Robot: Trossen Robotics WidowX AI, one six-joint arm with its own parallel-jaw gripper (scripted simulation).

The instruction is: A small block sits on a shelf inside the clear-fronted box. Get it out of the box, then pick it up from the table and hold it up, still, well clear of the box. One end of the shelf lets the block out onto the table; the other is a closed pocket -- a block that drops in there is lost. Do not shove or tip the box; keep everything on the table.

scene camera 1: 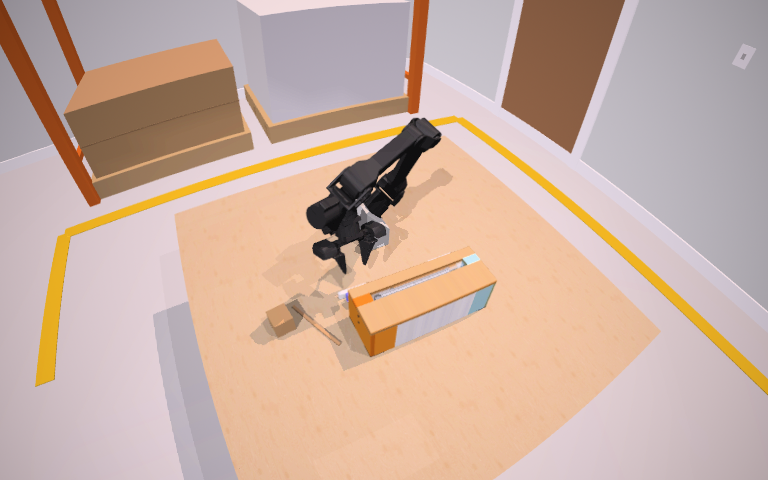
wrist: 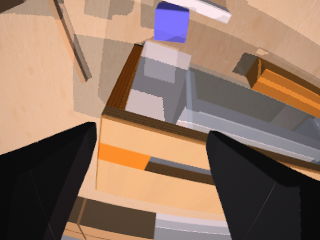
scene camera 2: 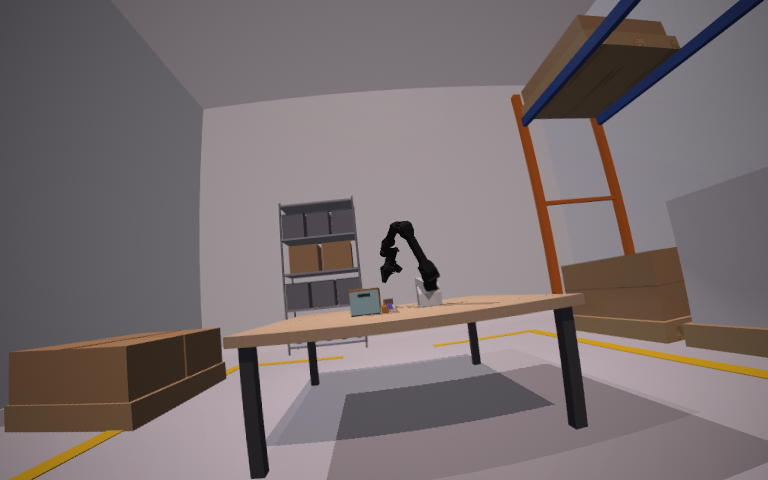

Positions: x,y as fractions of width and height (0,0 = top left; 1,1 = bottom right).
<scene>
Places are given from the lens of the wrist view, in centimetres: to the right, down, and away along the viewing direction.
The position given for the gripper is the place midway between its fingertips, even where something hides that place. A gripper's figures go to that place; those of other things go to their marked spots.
gripper (wrist: 0.48,0.56): 0, 1, 10
box (wrist: 0.48,0.54): 0, 1, 14
block (wrist: 0.52,0.11): 1, -9, 18
The marked spots on the block and the box are 11 cm apart.
</scene>
